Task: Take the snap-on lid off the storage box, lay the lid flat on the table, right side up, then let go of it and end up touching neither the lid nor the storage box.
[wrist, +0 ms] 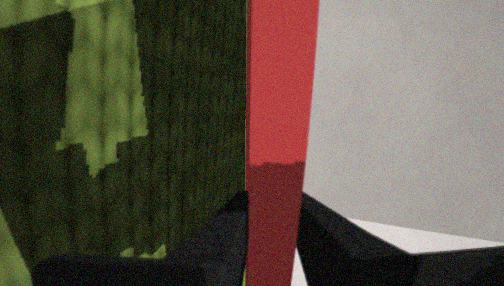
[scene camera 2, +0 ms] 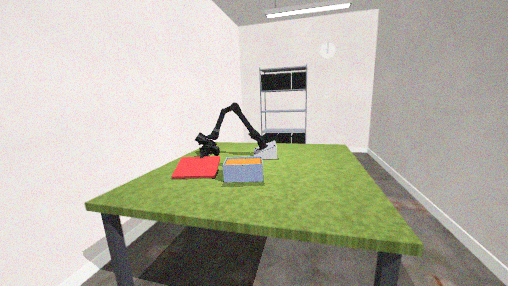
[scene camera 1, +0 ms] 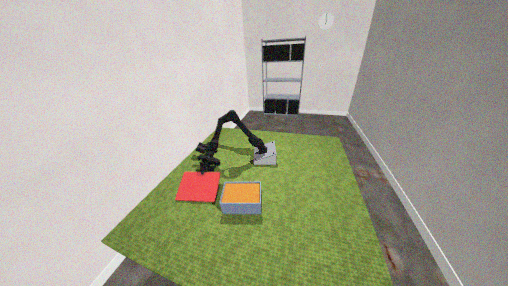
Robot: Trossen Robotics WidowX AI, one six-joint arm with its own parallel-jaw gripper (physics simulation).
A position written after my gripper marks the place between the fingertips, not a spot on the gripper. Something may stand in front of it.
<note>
I see my gripper (wrist: 269, 201), a red lid (scene camera 1: 195, 187) and a blue-grey storage box (scene camera 2: 235, 169).
The red lid also shows in the wrist view (wrist: 281, 49) and in scene camera 2 (scene camera 2: 189, 167). The wrist view misses the blue-grey storage box: it is out of frame.
</note>
